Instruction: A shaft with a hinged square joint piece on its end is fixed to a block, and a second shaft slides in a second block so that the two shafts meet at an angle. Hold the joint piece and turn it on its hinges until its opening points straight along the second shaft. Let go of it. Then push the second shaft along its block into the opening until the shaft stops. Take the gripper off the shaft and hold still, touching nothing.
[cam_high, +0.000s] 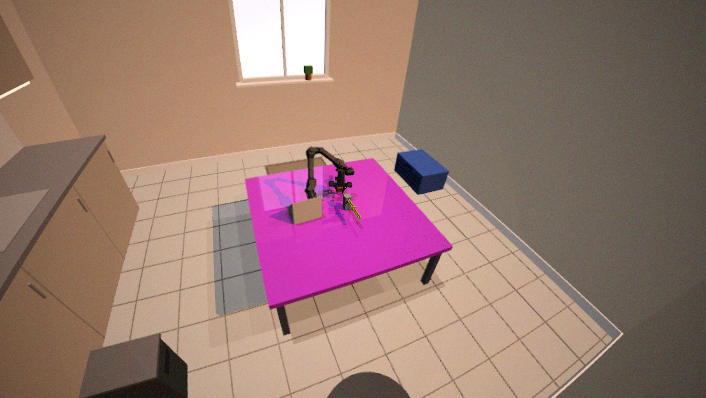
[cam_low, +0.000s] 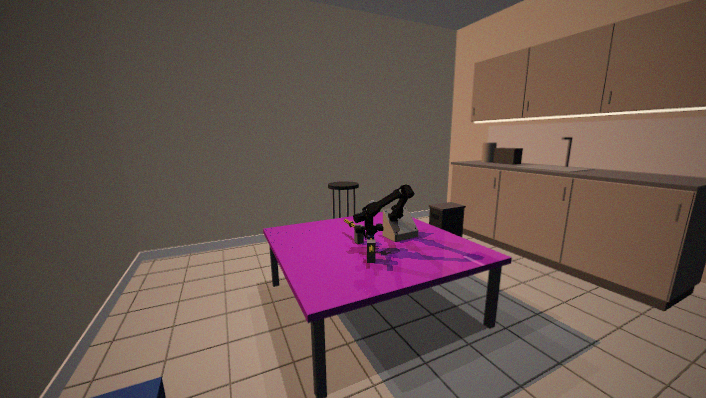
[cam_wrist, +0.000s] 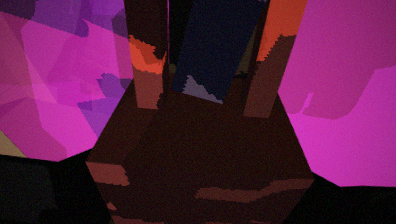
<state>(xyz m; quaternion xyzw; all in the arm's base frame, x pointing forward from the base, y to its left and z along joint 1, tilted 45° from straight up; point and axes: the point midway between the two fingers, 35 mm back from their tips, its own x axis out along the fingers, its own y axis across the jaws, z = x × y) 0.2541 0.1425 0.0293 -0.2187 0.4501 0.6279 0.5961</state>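
Now: gripper tip 4 cm below the orange joint piece, 3 cm to the right of it and 1 cm short of it.
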